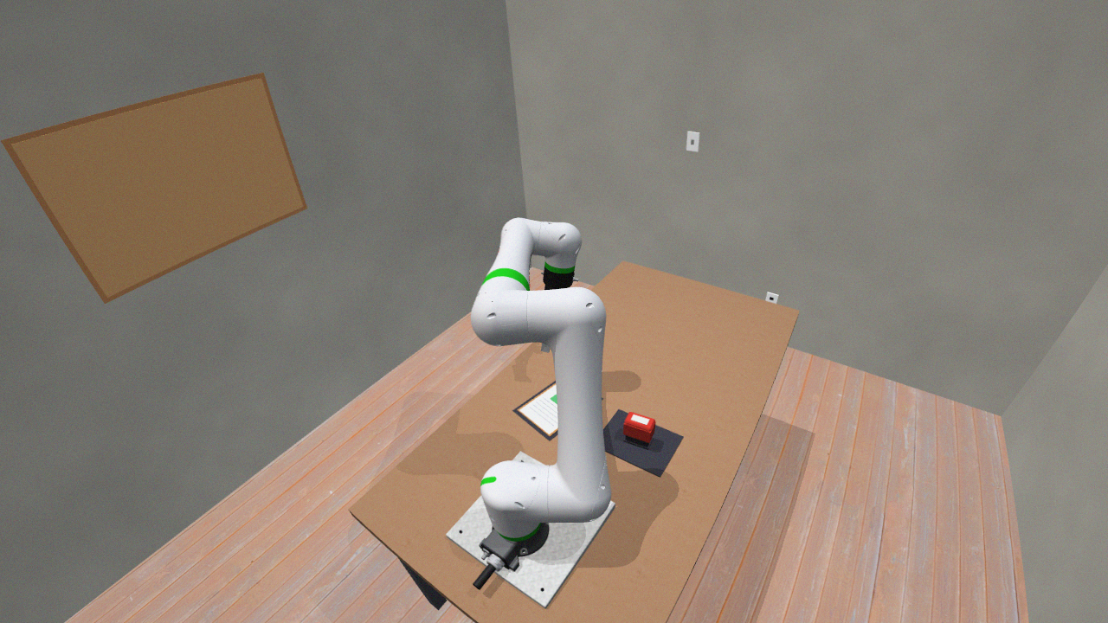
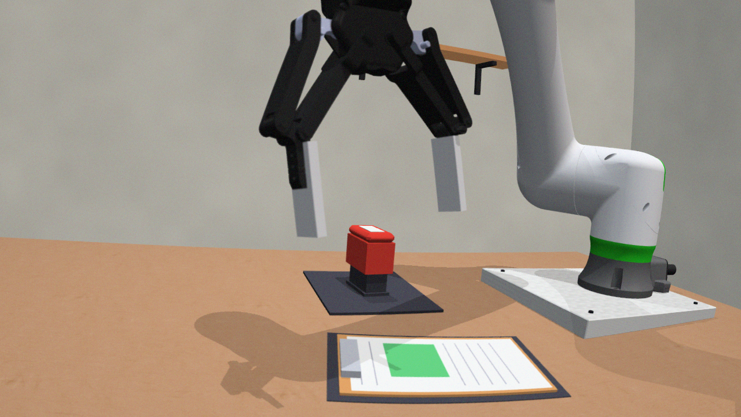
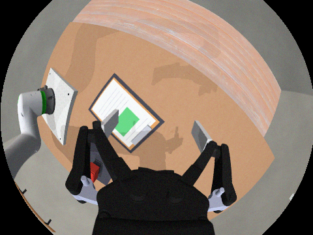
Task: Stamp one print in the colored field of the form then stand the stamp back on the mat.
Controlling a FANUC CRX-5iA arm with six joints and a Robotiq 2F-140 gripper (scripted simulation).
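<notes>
Right now the red stamp is 390 mm to the right of my hand, 130 mm below it and 110 mm behind it. Also, from my hand: dark mat 390 mm to the right, 180 mm below, 110 mm behind; clipboard 180 mm below, 100 mm to the right, 90 mm behind; black foot 390 mm to the right, 160 mm below, 110 mm behind.
</notes>
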